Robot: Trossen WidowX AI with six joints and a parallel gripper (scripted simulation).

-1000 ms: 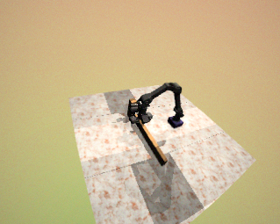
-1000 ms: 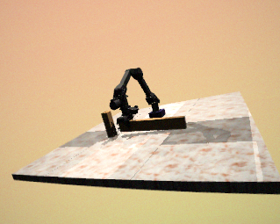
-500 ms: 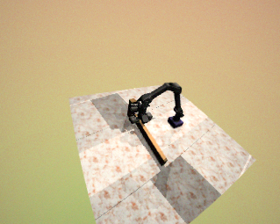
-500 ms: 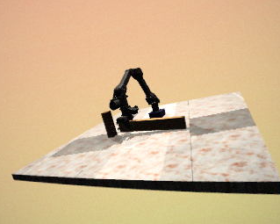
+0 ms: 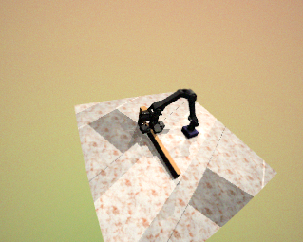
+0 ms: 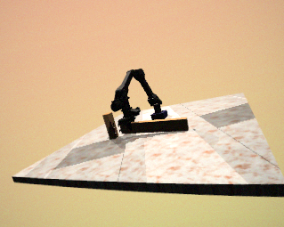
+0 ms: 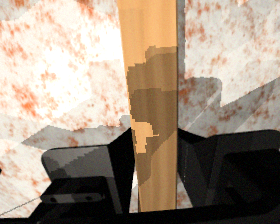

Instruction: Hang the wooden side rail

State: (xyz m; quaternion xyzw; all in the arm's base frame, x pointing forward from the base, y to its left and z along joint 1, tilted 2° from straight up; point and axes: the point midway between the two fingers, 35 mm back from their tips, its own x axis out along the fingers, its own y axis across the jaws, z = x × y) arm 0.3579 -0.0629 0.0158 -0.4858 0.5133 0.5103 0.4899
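The headboard post is 160 mm to the right of my gripper tip and 40 mm above it.
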